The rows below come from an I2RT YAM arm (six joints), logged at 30 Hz.
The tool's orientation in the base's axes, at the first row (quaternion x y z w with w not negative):
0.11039 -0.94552 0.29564 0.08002
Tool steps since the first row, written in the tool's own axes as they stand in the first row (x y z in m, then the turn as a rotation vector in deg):
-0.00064 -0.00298 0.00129 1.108 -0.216 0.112
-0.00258 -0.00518 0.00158 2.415 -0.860 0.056
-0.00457 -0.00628 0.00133 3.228 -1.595 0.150
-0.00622 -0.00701 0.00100 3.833 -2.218 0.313
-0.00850 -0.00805 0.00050 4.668 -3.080 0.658
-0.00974 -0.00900 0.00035 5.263 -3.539 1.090
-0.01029 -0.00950 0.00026 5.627 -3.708 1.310
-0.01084 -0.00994 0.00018 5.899 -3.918 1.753
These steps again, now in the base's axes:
0.00127 -0.00303 0.00043 -1.021 -0.416 0.266
0.00367 -0.00464 0.00096 -2.110 -1.111 0.943
0.00589 -0.00506 0.00133 -2.712 -1.885 1.441
0.00770 -0.00519 0.00164 -3.149 -2.576 1.777
0.01020 -0.00536 0.00211 -3.762 -3.600 2.144
0.01165 -0.00584 0.00248 -4.255 -4.312 2.170
0.01232 -0.00610 0.00270 -4.581 -4.633 2.162
0.01297 -0.00631 0.00289 -4.827 -5.101 1.975

